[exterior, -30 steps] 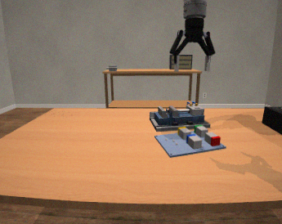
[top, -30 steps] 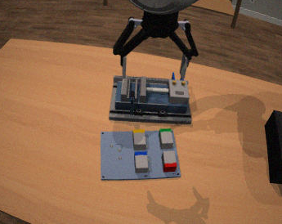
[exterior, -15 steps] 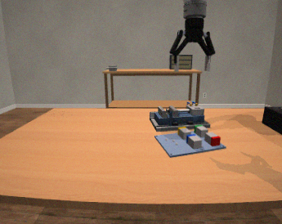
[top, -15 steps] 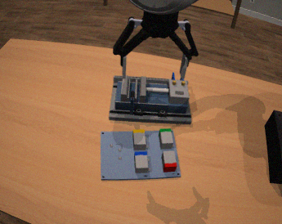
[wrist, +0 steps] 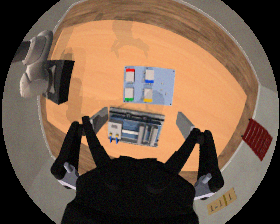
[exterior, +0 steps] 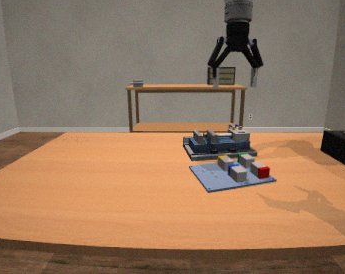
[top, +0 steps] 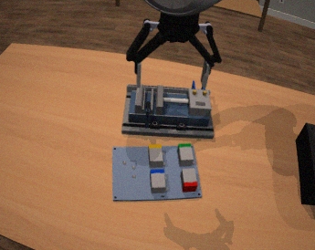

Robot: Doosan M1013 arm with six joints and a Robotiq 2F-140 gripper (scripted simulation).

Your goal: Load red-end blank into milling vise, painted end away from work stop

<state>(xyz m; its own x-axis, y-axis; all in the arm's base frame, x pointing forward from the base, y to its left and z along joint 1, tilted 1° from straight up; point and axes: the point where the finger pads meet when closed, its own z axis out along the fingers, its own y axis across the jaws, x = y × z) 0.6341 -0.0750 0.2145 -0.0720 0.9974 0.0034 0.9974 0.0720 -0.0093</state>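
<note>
Now: the yellow-ended blank 2 cm ahead of my hand and 29 cm below it. Also, from my hand: green-ended blank (7 cm behind, 1 cm to the right, 29 cm below); then fixed jaw (7 cm ahead, 19 cm to the right, 24 cm below); then blue-ended blank (1 cm ahead, 9 cm to the left, 29 cm below).
</note>
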